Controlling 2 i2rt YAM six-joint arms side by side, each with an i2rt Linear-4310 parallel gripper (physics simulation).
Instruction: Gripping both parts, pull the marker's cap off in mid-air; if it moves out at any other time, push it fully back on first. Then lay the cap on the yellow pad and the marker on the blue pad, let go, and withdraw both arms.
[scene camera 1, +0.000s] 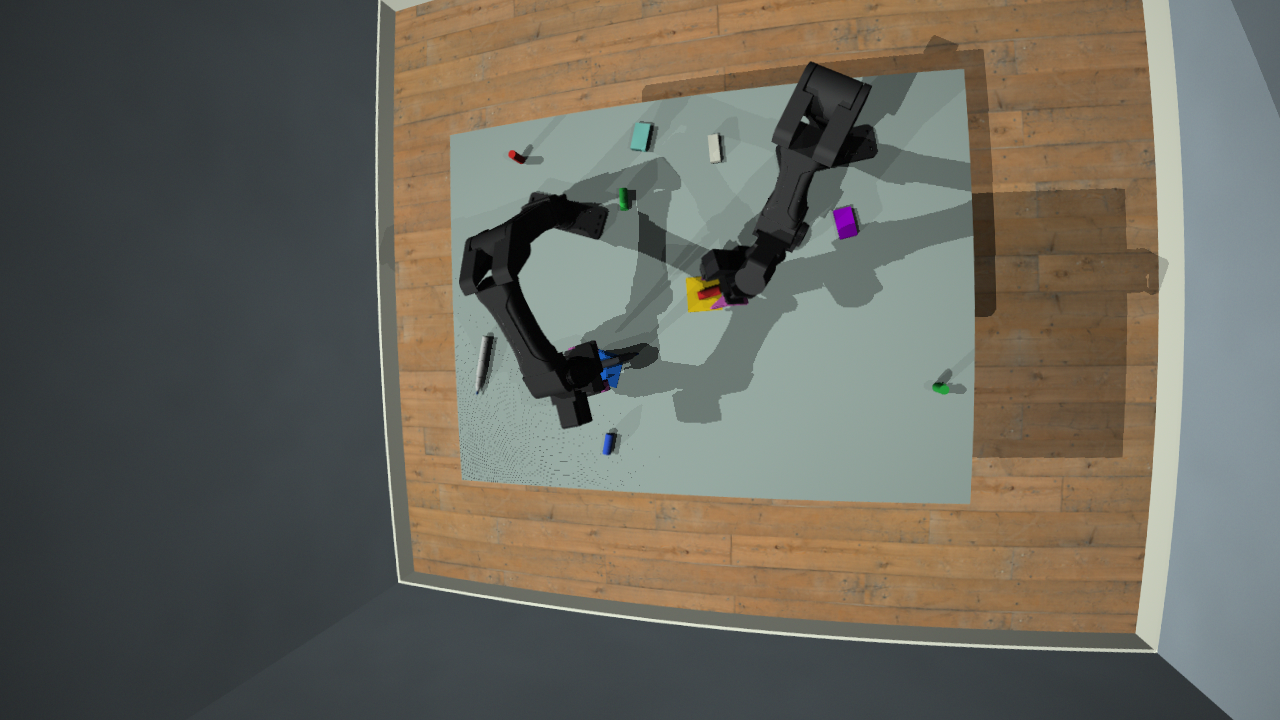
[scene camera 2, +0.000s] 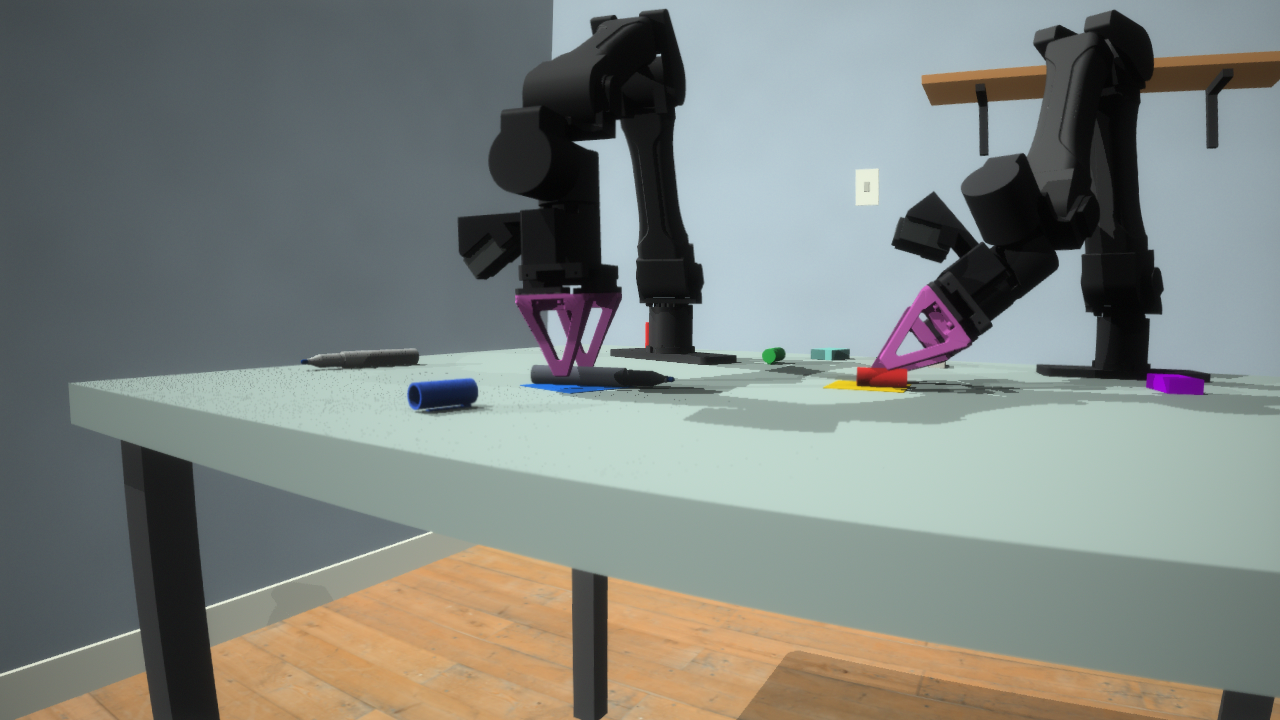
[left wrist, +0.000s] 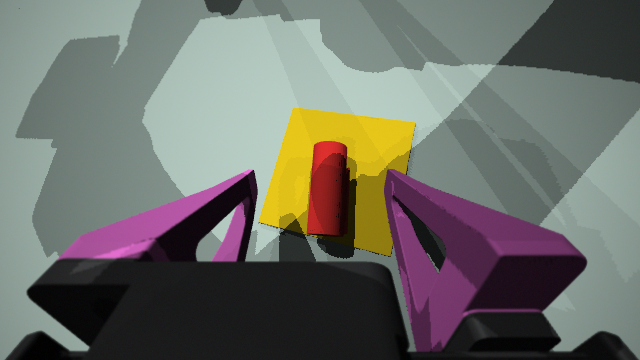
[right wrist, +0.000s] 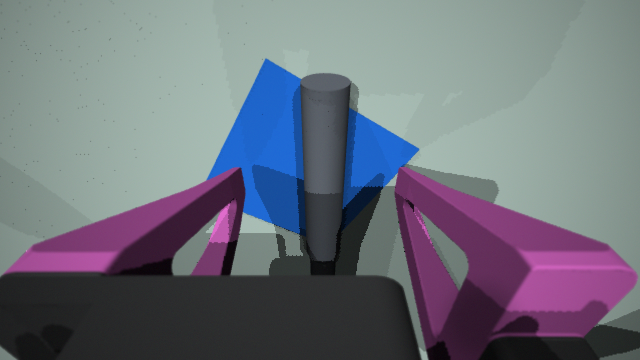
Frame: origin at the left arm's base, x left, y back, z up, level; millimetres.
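Where they show: left gripper, between the fingertips: (scene camera 1: 707, 294) (scene camera 2: 878, 369) (left wrist: 320, 179); right gripper, between the fingertips: (scene camera 1: 600, 365) (scene camera 2: 574, 372) (right wrist: 320, 179); left arm's base, origin of its link: (scene camera 2: 1120, 377); right arm's base, origin of its link: (scene camera 1: 565, 215) (scene camera 2: 670, 359).
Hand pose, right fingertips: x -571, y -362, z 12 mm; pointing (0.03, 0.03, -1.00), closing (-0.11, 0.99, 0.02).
Observation:
Things, the pixels of their top centre, and the offset from my right fingertips.
- red cap, centre of its top: (left wrist: 326, 185) (scene camera 2: 881, 367) (scene camera 1: 708, 292) dx +274, dy +116, dz +7 mm
- yellow pad, centre of its top: (left wrist: 335, 172) (scene camera 2: 868, 385) (scene camera 1: 704, 293) dx +262, dy +116, dz -12 mm
- uncapped dark grey marker, centre of its top: (right wrist: 324, 232) (scene camera 2: 602, 367) (scene camera 1: 610, 362) dx +27, dy +5, dz +6 mm
- blue pad, centre of its top: (right wrist: 304, 173) (scene camera 2: 577, 385) (scene camera 1: 605, 367) dx +6, dy -7, dz -12 mm
- blue cap, centre of its top: (scene camera 2: 443, 380) (scene camera 1: 607, 444) dx -16, dy -182, dz +8 mm
- red piece, centre of its top: (scene camera 2: 651, 322) (scene camera 1: 512, 154) dx -114, dy +528, dz +36 mm
- teal block, centre of its top: (scene camera 2: 830, 348) (scene camera 1: 640, 136) dx +189, dy +493, dz +3 mm
- white block, centre of its top: (scene camera 1: 714, 147) dx +344, dy +424, dz +0 mm
- purple block, centre of its top: (scene camera 2: 1174, 376) (scene camera 1: 845, 222) dx +580, dy +203, dz +3 mm
The red cap (scene camera 1: 708, 292) (scene camera 2: 881, 377) (left wrist: 328, 190) lies on its side on the yellow pad (scene camera 1: 695, 306) (scene camera 2: 839, 385) (left wrist: 300, 130), one end near the pad's edge. My left gripper (scene camera 2: 878, 368) (left wrist: 320, 179) is open, its fingers apart on either side of the cap. The uncapped dark grey marker (scene camera 2: 599, 376) (right wrist: 325, 140) lies across the blue pad (scene camera 1: 613, 377) (scene camera 2: 559, 388) (right wrist: 265, 115), its tip end reaching past the pad's edge. My right gripper (scene camera 2: 562, 370) (right wrist: 320, 179) is open, its fingers apart on either side of the marker's barrel. The marker's tip is hidden in the right wrist view.
A blue cap (scene camera 1: 608, 442) (scene camera 2: 443, 394) and another grey marker (scene camera 1: 484, 362) (scene camera 2: 366, 358) lie near the right arm. Green pieces (scene camera 1: 623, 198) (scene camera 1: 939, 387), a red piece (scene camera 1: 516, 156), a teal block (scene camera 1: 640, 136), a white block (scene camera 1: 714, 147) and a purple block (scene camera 1: 844, 222) (scene camera 2: 1175, 384) are also on the table.

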